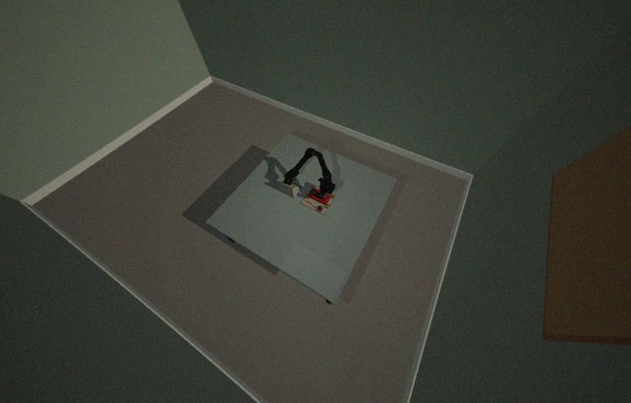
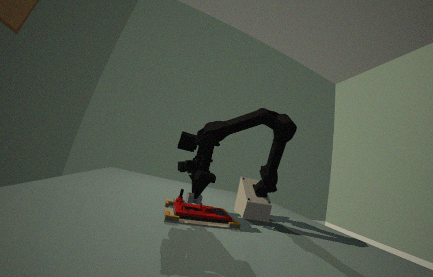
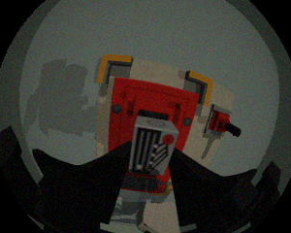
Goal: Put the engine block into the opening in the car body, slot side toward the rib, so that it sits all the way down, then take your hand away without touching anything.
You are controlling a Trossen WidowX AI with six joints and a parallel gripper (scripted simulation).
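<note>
The grey engine block lies 1 cm below my gripper tip.
</note>
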